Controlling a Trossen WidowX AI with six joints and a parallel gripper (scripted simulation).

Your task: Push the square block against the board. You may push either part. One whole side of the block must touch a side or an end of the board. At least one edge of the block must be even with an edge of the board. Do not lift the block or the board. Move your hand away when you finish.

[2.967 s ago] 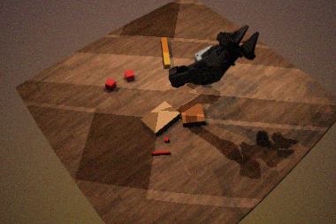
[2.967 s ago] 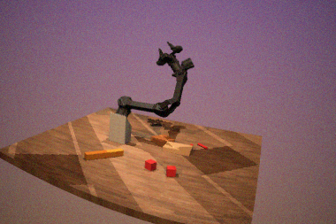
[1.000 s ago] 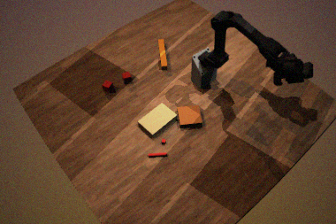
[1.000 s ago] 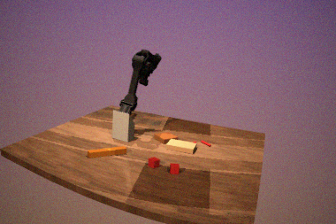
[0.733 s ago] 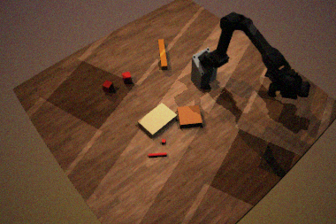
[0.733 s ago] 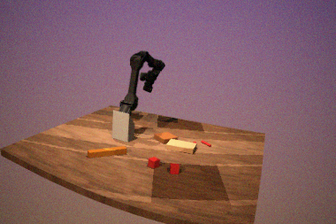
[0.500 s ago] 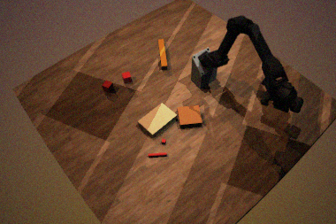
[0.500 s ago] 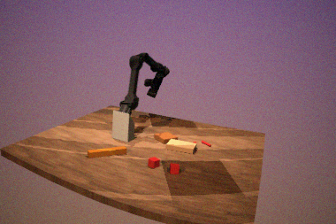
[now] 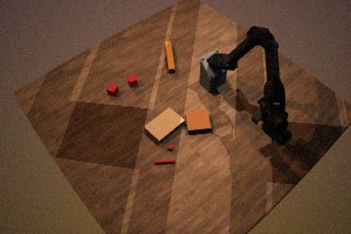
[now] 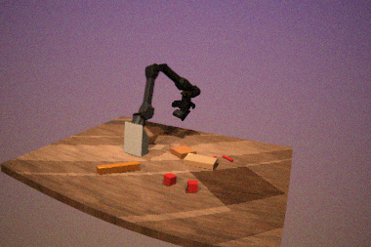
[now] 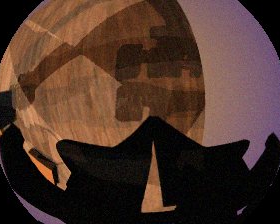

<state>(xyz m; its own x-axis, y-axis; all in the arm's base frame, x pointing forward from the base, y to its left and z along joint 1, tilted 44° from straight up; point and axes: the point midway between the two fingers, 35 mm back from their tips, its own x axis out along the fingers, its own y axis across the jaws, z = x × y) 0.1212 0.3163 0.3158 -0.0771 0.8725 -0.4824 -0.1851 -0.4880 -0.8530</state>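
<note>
Right now the tan block is 410 mm to the right of my gripper tip, 240 mm ahead of it and 90 mm below it. Round my gripper tip: thin red stick: 360 mm ahead, 280 mm to the right, 100 mm below; long orange bar: 730 mm to the right, 90 mm below, 70 mm behind; orange-brown square block: 330 mm to the right, 120 mm ahead, 90 mm below.
</note>
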